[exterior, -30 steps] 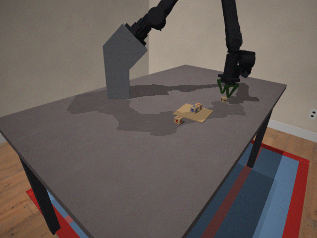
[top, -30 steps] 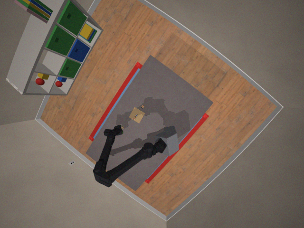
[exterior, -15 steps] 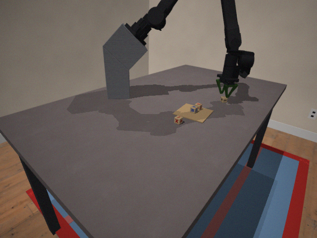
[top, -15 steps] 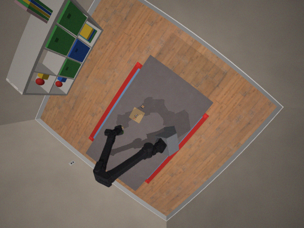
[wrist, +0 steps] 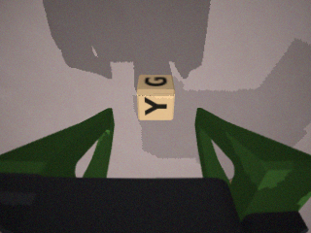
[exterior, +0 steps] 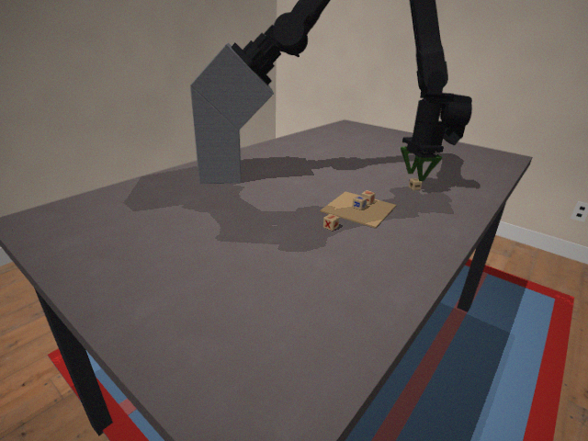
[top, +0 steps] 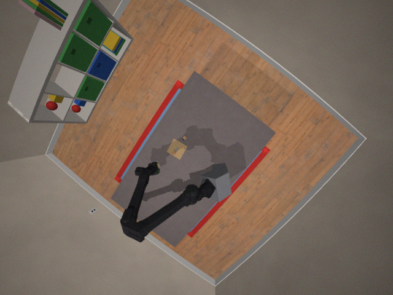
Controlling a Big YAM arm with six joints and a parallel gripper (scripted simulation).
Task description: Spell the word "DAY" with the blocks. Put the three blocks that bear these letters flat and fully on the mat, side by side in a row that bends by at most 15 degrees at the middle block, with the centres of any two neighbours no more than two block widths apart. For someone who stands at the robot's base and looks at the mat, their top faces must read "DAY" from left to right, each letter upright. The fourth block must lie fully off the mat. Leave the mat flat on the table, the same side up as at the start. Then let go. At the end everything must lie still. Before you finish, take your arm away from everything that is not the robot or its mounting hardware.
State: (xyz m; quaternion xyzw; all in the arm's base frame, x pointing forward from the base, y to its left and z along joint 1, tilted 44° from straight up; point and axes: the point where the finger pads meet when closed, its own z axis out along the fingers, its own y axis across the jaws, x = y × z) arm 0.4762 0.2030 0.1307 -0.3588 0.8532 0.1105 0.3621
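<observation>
Now: the tan mat 22 cm to the right of my hand, 4 cm below it and 4 cm behind it. The rest, counted from my hand: wooden block (35 cm to the right, 3 cm below, 3 cm behind).
</observation>
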